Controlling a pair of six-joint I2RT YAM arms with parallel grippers.
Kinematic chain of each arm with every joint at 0, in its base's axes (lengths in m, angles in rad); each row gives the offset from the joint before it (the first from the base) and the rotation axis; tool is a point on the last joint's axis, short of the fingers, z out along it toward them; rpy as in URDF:
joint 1: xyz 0 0 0.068 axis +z
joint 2: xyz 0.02 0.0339 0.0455 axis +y
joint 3: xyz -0.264 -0.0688 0 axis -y
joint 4: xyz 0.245 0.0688 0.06 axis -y
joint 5: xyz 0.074 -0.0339 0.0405 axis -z
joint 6: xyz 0.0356 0 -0.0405 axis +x
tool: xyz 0 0 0 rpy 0 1.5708 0
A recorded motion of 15 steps. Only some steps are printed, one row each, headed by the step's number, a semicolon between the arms.
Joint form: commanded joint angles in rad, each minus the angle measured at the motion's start. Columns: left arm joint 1, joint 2, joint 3, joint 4, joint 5, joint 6; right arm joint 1, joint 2, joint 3, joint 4, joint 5, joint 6.
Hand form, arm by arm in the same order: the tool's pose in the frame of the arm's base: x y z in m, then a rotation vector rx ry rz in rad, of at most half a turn. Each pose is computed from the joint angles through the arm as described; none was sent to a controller.
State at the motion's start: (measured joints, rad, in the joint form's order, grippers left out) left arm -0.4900 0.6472 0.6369 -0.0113 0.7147 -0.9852; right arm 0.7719 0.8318 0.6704 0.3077 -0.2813 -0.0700
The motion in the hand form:
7: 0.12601 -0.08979 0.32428 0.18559 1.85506 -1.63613; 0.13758 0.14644 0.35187 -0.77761 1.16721 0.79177
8: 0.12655 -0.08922 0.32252 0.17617 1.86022 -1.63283; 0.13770 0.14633 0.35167 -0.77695 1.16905 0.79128
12: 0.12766 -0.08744 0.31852 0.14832 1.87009 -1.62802; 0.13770 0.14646 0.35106 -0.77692 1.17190 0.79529
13: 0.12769 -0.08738 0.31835 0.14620 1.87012 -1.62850; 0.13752 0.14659 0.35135 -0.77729 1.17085 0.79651
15: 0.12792 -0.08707 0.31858 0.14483 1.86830 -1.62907; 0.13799 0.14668 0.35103 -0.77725 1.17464 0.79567
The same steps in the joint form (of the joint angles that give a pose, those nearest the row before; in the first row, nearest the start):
7: 0.0240 -0.0181 -0.0205 0.0095 0.0101 0.0034; -0.0056 0.0073 0.0003 0.0831 -0.0060 0.0192
8: 0.0288 -0.0190 -0.0255 0.0082 0.0092 0.0020; -0.0063 0.0071 0.0000 0.0820 -0.0056 0.0197
12: 0.0421 -0.0230 -0.0385 0.0081 0.0071 -0.0072; -0.0061 0.0073 -0.0016 0.0820 -0.0070 0.0233
13: 0.0424 -0.0233 -0.0394 0.0090 0.0065 -0.0088; -0.0050 0.0073 -0.0008 0.0820 -0.0071 0.0235
15: 0.0452 -0.0231 -0.0393 0.0112 0.0083 -0.0104; -0.0063 0.0088 -0.0003 0.0797 -0.0071 0.0240

